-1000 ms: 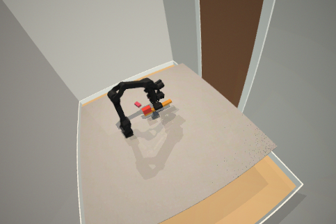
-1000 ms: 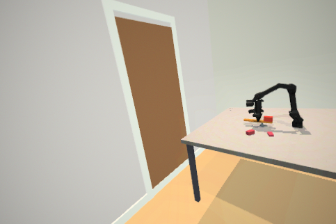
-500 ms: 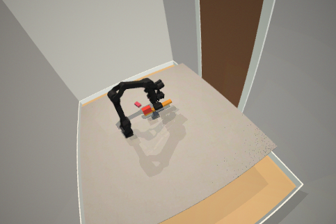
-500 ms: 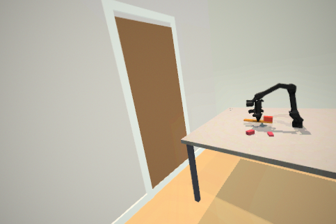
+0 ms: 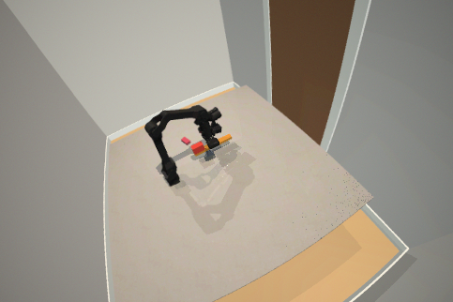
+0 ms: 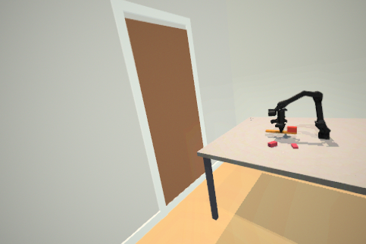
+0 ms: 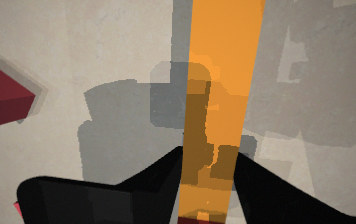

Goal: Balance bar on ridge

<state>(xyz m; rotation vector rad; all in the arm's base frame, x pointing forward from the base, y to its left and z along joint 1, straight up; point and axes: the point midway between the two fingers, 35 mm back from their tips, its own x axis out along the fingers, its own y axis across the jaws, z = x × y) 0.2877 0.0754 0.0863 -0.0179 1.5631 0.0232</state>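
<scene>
The ridge is 3 cm behind my gripper tip and 3 cm below it.
</scene>
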